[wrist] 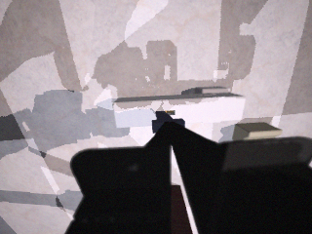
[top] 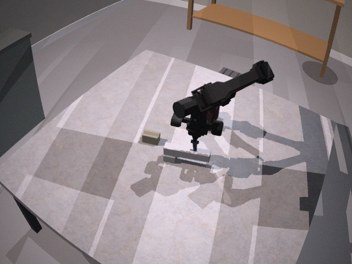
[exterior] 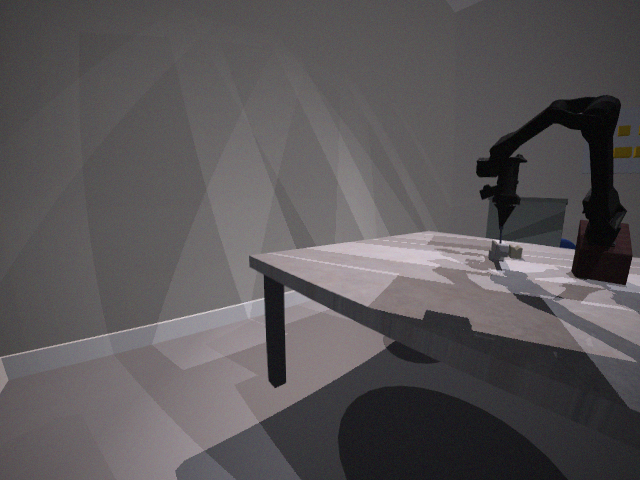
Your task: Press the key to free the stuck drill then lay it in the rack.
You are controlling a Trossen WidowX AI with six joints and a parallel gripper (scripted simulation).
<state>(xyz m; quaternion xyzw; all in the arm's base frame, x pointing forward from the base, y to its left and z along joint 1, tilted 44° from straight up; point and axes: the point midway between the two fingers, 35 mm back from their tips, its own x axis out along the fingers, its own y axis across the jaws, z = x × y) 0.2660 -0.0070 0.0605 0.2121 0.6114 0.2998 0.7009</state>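
The key is 30 mm below my gripper tip. The rest, counted from my gripper tip: grey housing (80 mm below, 30 mm to the right); then drill (70 mm below, 50 mm to the right); then rack (210 mm to the right, 110 mm below, 50 mm behind).
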